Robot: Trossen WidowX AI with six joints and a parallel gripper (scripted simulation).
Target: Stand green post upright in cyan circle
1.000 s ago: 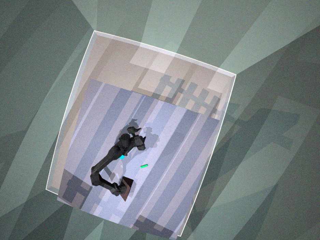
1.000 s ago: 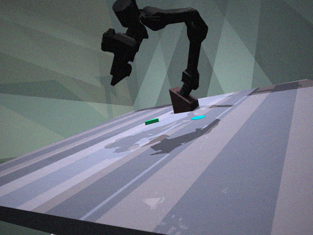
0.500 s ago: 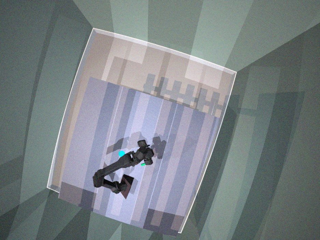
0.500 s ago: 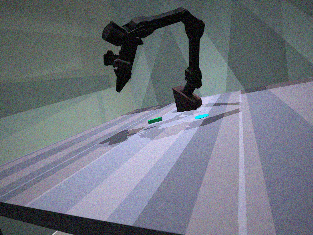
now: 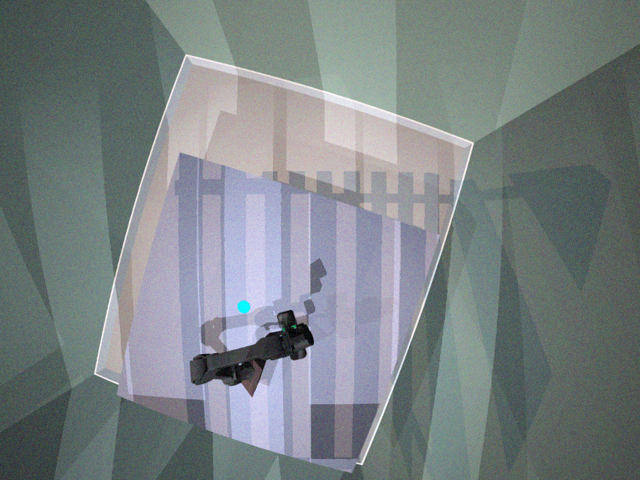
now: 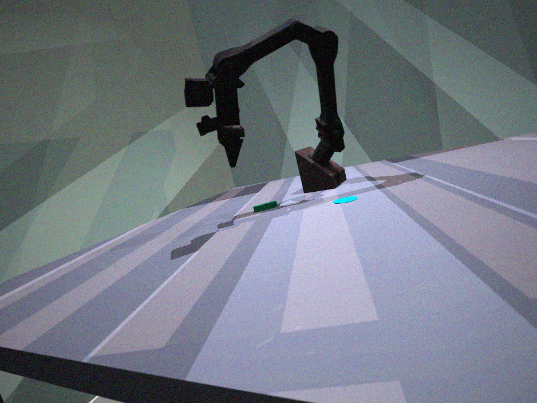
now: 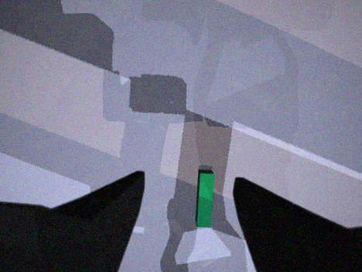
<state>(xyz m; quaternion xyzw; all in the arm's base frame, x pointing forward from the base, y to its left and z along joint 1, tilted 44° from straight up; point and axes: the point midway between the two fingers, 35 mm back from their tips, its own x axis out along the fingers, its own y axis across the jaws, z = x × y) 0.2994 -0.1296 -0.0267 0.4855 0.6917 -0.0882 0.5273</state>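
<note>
Now: gripper tip 130 mm above the green post, 70 mm past it and 30 mm to the right of it. Also, from my gripper tip: cyan circle (260 mm to the left, 140 mm below, 60 mm behind).
</note>
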